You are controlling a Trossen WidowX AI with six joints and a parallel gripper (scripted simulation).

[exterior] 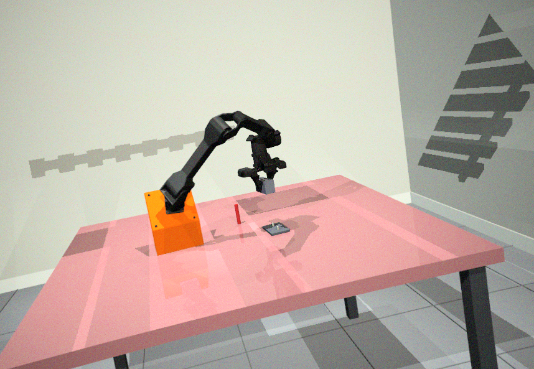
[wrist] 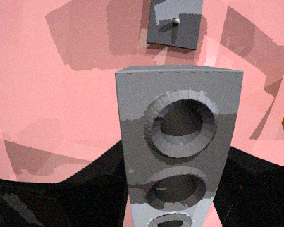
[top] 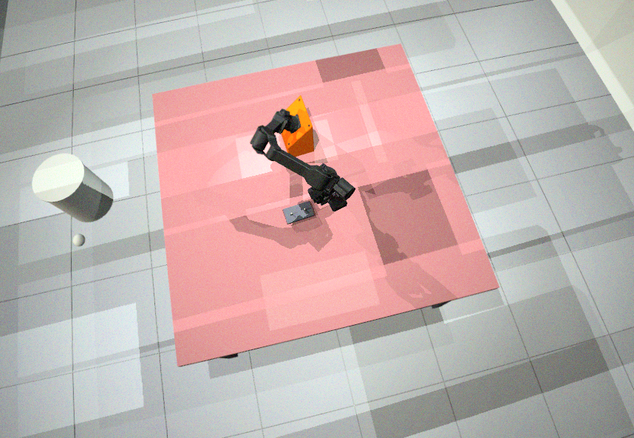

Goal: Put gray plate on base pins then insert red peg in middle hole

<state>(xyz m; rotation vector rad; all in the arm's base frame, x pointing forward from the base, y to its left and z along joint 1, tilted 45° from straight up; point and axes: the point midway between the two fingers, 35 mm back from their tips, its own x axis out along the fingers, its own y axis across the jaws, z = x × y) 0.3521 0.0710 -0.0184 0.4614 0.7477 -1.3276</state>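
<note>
Now: gripper tip 120 mm past the red peg, 50 mm to the right of it and 90 mm above it. Round my gripper tip: gray plate: 30 mm above.
</note>
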